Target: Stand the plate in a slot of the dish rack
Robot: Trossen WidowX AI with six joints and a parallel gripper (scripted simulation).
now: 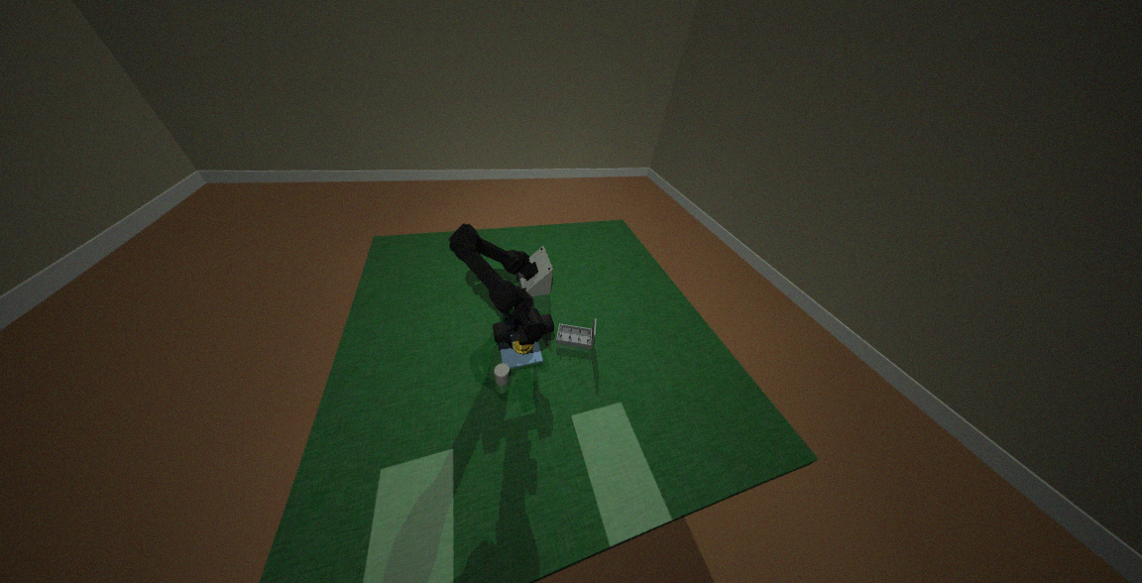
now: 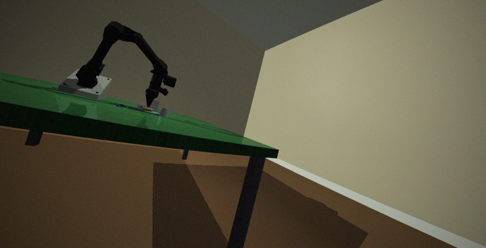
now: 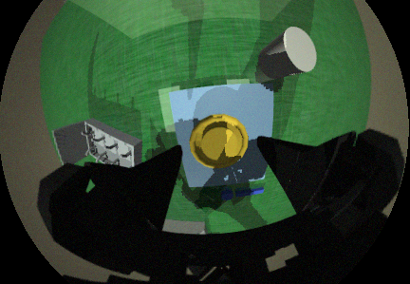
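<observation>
Now: the yellow plate 20 mm below my gripper tip and 10 mm behind it. Also, from my gripper tip: light blue mat 30 mm below, 10 mm to the right, 10 mm behind; then white cup 90 mm ahead, 80 mm to the right, 10 mm below; then blue spoon 120 mm behind, 40 mm to the right, 30 mm below.
</observation>
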